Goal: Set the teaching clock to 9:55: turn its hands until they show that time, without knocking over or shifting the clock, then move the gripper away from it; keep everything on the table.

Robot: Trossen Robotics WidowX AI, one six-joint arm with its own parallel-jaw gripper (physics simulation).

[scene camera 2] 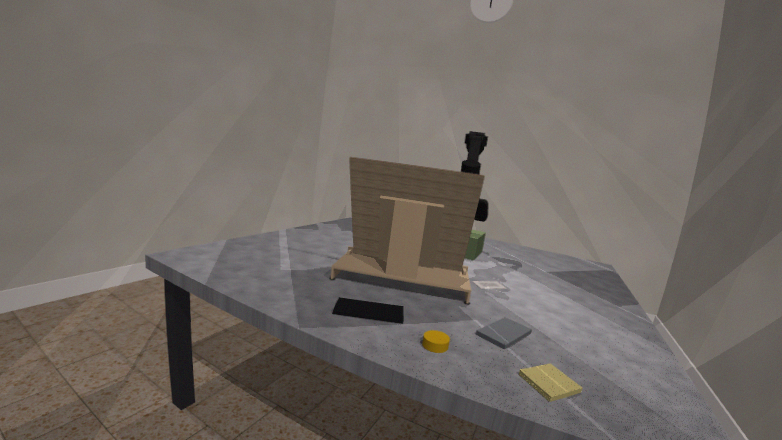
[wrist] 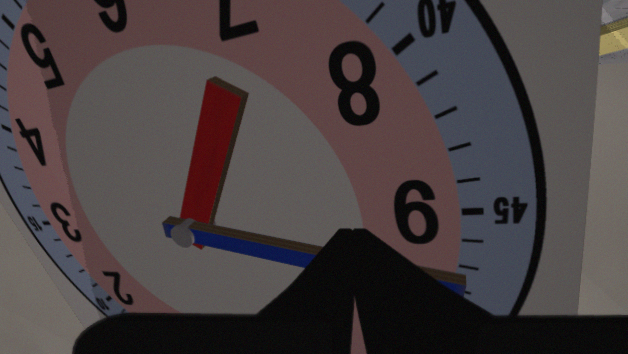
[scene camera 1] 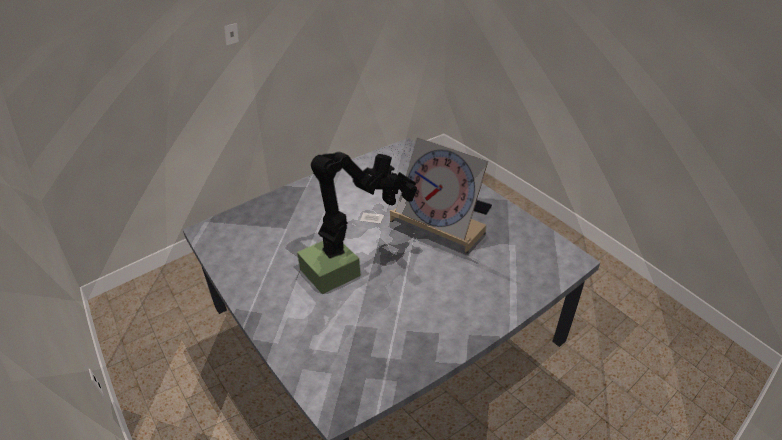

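Where they show: gripper, fingertip midpoint: (scene camera 2: pixel 445 219) (wrist: pixel 351 242) (scene camera 1: pixel 415 183); arm's base, link origin: (scene camera 1: pixel 333 250).
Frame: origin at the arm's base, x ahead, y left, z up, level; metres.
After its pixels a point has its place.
The teaching clock (scene camera 1: pixel 449 186) @[x 0.500, y -0.009, z 0.115 m] (scene camera 2: pixel 365 218) @[x 0.523, y -0.093, z 0.078 m] (wrist: pixel 280 165) @[x 0.444, y 0.066, z 0.075 m] stands upright on its wooden stand, leaning back slightly. Its blue minute hand (scene camera 1: pixel 426 179) @[x 0.449, y 0.076, z 0.117 m] (wrist: pixel 265 248) @[x 0.453, y 0.057, z 0.111 m] points a little past the 9, near the 48-minute tick. Its red hour hand (scene camera 1: pixel 432 193) @[x 0.450, y 0.034, z 0.075 m] (wrist: pixel 212 155) @[x 0.445, y 0.038, z 0.070 m] points between 7 and 8, nearer the 7. My gripper (scene camera 1: pixel 413 191) @[x 0.406, y 0.090, z 0.104 m] (wrist: pixel 351 242) @[x 0.406, y 0.090, z 0.104 m] is shut and empty, in front of the dial's 9 side. In the wrist view its fingertips cover part of the blue hand; whether they touch it cannot be told. In scene camera 2 the clock hides the fingertips.
The arm stands on a green block (scene camera 1: pixel 328 270) @[x -0.063, y -0.090, z 0.000 m] (scene camera 2: pixel 475 245) @[x 0.044, y 0.080, z -0.028 m]. A white card (scene camera 1: pixel 371 217) @[x 0.269, y 0.216, z -0.086 m] (scene camera 2: pixel 490 285) @[x 0.273, y 0.218, z -0.086 m] lies left of the clock. Behind it lie a black slab (scene camera 1: pixel 482 206) @[x 0.711, y 0.029, z -0.079 m] (scene camera 2: pixel 368 310) @[x 0.697, y 0.069, z -0.079 m], an orange disc (scene camera 2: pixel 436 341) @[x 0.726, y 0.245, z -0.068 m], a grey square (scene camera 2: pixel 503 332) @[x 0.574, y 0.334, z -0.077 m] and a yellow pad (scene camera 2: pixel 550 381) @[x 0.697, y 0.450, z -0.077 m].
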